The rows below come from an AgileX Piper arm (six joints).
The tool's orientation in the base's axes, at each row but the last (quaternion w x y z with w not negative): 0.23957 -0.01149 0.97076 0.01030; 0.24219 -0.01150 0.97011 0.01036; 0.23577 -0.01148 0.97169 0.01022; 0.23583 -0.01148 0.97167 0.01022; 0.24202 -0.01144 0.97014 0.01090; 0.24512 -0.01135 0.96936 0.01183; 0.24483 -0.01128 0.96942 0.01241; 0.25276 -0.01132 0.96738 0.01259; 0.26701 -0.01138 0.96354 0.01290; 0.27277 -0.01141 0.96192 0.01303; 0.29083 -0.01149 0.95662 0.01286; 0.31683 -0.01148 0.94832 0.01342; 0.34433 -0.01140 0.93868 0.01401
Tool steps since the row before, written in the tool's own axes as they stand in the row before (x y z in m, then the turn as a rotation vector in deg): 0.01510 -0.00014 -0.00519 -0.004 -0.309 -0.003; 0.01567 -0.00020 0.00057 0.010 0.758 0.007; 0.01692 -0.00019 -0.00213 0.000 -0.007 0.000; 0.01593 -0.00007 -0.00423 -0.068 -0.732 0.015; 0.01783 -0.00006 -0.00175 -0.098 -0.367 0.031; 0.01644 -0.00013 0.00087 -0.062 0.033 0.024; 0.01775 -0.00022 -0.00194 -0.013 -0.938 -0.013; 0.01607 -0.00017 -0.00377 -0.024 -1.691 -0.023; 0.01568 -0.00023 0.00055 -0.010 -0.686 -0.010; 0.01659 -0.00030 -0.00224 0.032 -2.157 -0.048; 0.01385 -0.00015 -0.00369 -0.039 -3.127 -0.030; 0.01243 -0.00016 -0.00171 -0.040 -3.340 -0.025; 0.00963 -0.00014 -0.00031 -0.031 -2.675 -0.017
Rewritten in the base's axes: -0.01577 -0.00053 -0.00244 0.011 -0.309 0.000; -0.01355 -0.00046 -0.00787 -0.026 0.758 0.000; -0.01600 -0.00054 -0.00587 0.000 -0.007 0.000; -0.01609 -0.00046 -0.00355 0.087 -0.730 0.007; -0.01656 -0.00041 -0.00683 0.111 -0.364 0.013; -0.01404 -0.00037 -0.00858 0.065 0.035 0.009; -0.01653 -0.00056 -0.00673 0.031 -0.938 0.000; -0.01585 -0.00053 -0.00458 0.057 -1.690 0.000; -0.01315 -0.00045 -0.00855 0.023 -0.686 0.001; -0.01528 -0.00062 -0.00681 0.010 -2.158 -0.017; -0.01355 -0.00047 -0.00465 0.108 -3.126 -0.009; -0.01095 -0.00038 -0.00611 0.118 -3.338 -0.017; -0.00754 -0.00026 -0.00599 0.096 -2.673 -0.016
